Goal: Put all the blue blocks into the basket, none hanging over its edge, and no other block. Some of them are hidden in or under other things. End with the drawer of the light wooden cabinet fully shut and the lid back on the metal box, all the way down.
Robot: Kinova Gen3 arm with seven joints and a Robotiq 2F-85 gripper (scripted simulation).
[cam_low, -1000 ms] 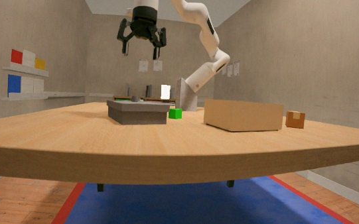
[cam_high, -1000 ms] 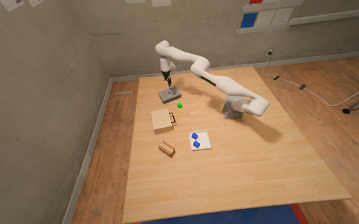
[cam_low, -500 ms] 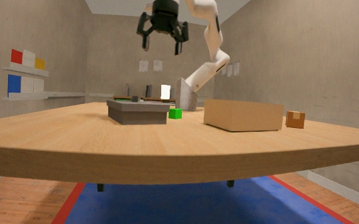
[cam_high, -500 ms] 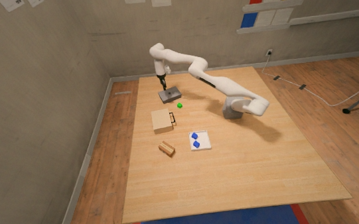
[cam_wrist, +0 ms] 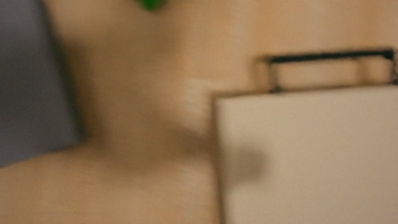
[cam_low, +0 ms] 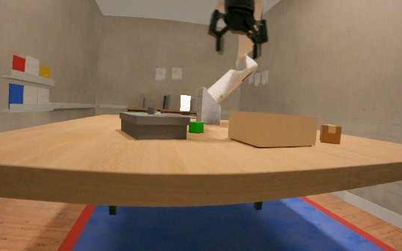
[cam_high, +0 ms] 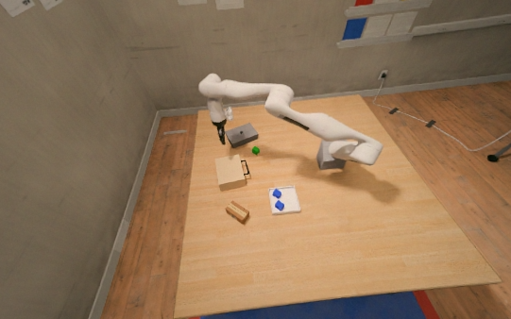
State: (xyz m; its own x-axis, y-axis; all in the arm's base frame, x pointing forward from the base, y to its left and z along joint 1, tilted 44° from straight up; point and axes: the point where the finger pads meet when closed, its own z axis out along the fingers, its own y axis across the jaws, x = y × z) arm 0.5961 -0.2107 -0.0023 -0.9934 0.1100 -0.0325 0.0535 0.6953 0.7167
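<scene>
Right now the brown cardboard box is 10 mm behind my hand, 360 mm to the left of it and 170 mm below it. Round my hand: light wooden cabinet (10 mm behind, 110 mm to the left, 170 mm below); then green block (180 mm behind, 40 mm to the right, 190 mm below); then drawer (20 mm behind, 110 mm to the left, 180 mm below).
</scene>
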